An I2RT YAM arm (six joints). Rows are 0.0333 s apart.
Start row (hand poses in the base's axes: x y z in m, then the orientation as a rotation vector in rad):
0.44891 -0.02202 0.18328 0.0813 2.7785 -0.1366
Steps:
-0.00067 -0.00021 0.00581 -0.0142 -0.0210 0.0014
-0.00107 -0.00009 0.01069 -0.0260 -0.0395 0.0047
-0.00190 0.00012 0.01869 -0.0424 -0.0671 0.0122
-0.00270 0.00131 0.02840 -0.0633 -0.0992 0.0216
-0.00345 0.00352 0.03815 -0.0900 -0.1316 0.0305
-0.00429 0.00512 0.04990 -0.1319 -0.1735 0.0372
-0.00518 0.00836 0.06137 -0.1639 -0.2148 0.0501
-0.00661 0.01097 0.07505 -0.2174 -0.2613 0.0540
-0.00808 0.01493 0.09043 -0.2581 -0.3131 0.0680
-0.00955 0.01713 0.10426 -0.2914 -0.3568 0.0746
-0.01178 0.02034 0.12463 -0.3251 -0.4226 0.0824
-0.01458 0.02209 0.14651 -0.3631 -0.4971 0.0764
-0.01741 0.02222 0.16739 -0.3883 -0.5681 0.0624
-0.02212 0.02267 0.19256 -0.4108 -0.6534 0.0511
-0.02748 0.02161 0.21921 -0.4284 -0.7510 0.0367
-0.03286 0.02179 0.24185 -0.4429 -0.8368 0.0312
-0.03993 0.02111 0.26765 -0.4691 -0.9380 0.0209
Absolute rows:
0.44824 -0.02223 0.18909 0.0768 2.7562 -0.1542
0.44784 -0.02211 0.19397 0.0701 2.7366 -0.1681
0.44701 -0.02190 0.20197 0.0571 2.7073 -0.1862
0.44621 -0.02071 0.21168 0.0409 2.6728 -0.2091
0.44546 -0.01850 0.22143 0.0242 2.6370 -0.2395
0.44462 -0.01690 0.23318 0.0075 2.5890 -0.2887
0.44373 -0.01366 0.24465 -0.0146 2.5424 -0.3224
0.44230 -0.01105 0.25833 -0.0293 2.4861 -0.3842
0.44083 -0.00709 0.27371 -0.0532 2.4260 -0.4249
0.43936 -0.00489 0.28754 -0.0661 2.3752 -0.4582
0.43713 -0.00168 0.30791 -0.0786 2.3021 -0.4870
0.43433 0.00007 0.32979 -0.0743 2.2196 -0.5215
0.43150 0.00020 0.35067 -0.0581 2.1438 -0.5418
0.42679 0.00065 0.37584 -0.0443 2.0546 -0.5548
0.42143 -0.00041 0.40249 -0.0259 1.9546 -0.5599
0.41605 -0.00023 0.42513 -0.0182 1.8669 -0.5612
0.40898 -0.00091 0.45093 -0.0075 1.7609 -0.5727

